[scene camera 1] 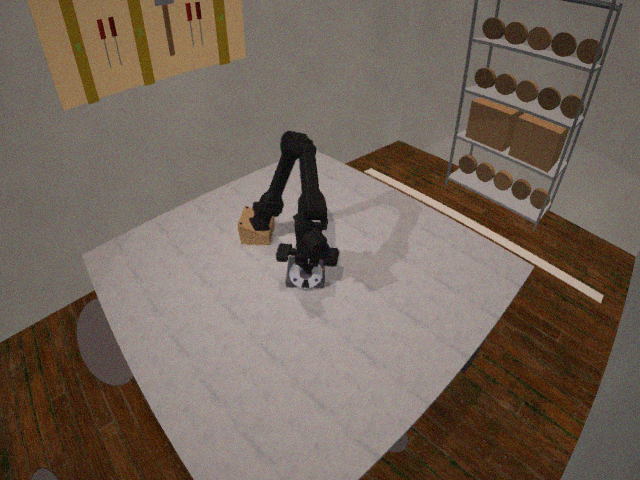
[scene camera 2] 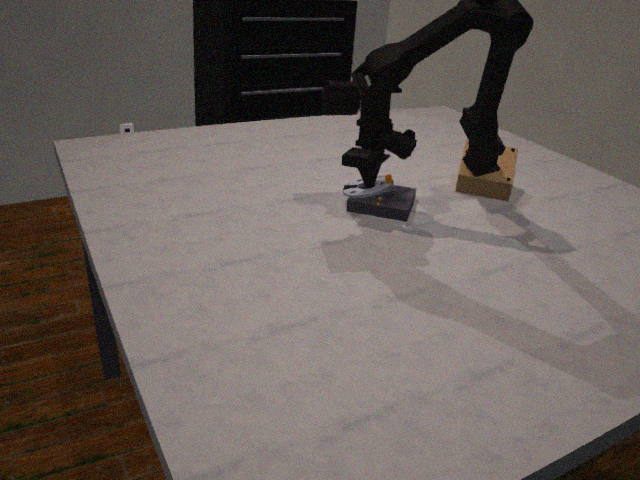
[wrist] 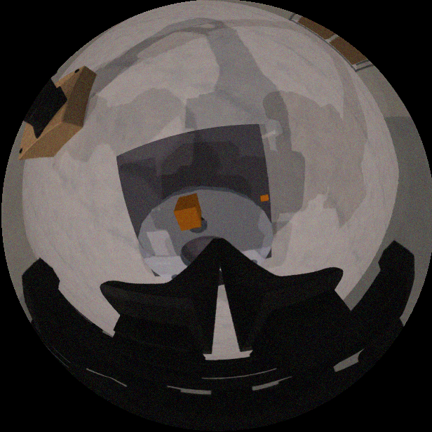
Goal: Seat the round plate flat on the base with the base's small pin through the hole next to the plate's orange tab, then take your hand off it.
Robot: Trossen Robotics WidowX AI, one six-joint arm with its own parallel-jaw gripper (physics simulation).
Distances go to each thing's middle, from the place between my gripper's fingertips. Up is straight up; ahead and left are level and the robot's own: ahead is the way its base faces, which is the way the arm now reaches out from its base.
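There's a dark square base (scene camera 2: 398,207) that's 20 mm below my hand and 30 mm behind it. And my gripper, I can see, is 10 mm below the round grey plate (scene camera 2: 383,183) and 10 mm to the left of it.
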